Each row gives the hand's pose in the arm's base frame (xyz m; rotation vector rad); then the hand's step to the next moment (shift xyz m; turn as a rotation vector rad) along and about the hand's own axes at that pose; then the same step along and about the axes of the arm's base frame.
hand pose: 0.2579 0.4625 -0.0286 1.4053 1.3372 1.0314
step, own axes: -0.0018 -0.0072 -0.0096 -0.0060 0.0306 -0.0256
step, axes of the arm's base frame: -0.0111 -0.0012 -0.0047 -0.0179 -0.0043 0.0359
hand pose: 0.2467 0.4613 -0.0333 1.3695 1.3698 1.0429
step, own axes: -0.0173 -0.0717 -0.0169 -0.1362 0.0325 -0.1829
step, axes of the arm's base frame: -0.0336 -0.0187 -0.0652 -0.1740 -0.1289 0.0787
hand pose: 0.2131 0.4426 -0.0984 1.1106 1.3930 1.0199
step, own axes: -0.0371 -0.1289 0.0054 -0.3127 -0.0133 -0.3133
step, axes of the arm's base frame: -0.0058 -0.0633 -0.1182 -0.3019 -0.3129 0.0841
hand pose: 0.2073 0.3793 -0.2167 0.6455 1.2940 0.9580
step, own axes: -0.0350 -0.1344 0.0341 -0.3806 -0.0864 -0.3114
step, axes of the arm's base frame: 0.0632 -0.0916 -0.0898 -0.2837 -0.4070 0.0563
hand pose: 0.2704 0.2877 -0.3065 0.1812 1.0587 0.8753
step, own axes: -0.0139 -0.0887 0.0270 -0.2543 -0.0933 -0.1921
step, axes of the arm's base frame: 0.0672 -0.0612 -0.0231 -0.1573 -0.2912 0.0272
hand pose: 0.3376 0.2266 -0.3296 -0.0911 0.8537 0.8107
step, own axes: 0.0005 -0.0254 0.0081 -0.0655 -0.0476 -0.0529
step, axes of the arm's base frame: 0.0223 -0.0145 -0.0009 -0.0269 -0.0929 -0.0009
